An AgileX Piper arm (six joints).
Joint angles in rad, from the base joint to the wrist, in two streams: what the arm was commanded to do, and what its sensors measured. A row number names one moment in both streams.
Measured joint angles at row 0:
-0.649 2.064 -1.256 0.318 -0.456 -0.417
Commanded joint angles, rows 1 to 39:
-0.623 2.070 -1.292 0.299 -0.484 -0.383
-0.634 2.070 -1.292 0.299 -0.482 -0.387
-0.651 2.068 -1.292 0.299 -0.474 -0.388
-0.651 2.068 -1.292 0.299 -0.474 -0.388
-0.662 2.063 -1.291 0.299 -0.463 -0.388
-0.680 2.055 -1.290 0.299 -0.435 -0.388
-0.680 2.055 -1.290 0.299 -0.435 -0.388
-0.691 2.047 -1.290 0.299 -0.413 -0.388
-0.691 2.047 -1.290 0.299 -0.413 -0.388
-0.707 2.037 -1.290 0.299 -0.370 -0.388
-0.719 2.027 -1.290 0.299 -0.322 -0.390
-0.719 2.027 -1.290 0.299 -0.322 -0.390
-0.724 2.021 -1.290 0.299 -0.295 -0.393
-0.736 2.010 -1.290 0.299 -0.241 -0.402
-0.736 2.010 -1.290 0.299 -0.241 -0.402
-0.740 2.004 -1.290 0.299 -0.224 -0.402
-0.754 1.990 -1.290 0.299 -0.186 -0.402
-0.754 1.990 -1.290 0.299 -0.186 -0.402
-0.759 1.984 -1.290 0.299 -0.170 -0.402
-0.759 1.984 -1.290 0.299 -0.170 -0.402
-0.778 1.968 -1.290 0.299 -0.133 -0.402
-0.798 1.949 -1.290 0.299 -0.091 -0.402
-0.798 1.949 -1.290 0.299 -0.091 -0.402
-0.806 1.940 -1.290 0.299 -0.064 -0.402
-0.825 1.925 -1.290 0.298 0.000 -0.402
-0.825 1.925 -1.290 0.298 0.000 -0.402
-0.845 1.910 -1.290 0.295 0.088 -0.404
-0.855 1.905 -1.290 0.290 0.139 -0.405
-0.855 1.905 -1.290 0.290 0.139 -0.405
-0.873 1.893 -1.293 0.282 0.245 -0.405
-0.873 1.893 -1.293 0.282 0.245 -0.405
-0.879 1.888 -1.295 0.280 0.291 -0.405
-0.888 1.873 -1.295 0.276 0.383 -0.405
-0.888 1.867 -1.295 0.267 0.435 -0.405
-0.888 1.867 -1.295 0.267 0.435 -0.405
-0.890 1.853 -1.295 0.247 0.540 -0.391
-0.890 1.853 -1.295 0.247 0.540 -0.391
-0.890 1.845 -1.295 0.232 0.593 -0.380
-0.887 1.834 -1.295 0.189 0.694 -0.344
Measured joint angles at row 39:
-0.884 1.858 -1.289 0.247 0.541 -0.383
